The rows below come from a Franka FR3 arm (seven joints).
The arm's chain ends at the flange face. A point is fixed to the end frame.
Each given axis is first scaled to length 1.
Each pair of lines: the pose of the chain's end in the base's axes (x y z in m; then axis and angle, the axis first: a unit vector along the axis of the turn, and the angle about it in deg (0 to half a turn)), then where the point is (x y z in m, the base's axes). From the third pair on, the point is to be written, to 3 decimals.
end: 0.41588 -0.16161 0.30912 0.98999 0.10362 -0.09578 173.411
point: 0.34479 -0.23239 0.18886
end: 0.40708 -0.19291 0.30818 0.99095 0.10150 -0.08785 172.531
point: 0.33798 -0.26522 0.18767
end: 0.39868 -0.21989 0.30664 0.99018 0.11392 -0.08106 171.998
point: 0.333 -0.295 0.186
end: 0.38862 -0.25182 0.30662 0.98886 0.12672 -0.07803 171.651
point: 0.326 -0.329 0.186
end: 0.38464 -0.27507 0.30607 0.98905 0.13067 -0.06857 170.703
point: 0.325 -0.354 0.185
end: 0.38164 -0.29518 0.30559 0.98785 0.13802 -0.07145 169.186
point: 0.323 -0.378 0.187
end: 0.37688 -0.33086 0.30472 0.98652 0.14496 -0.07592 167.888
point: 0.318 -0.418 0.188
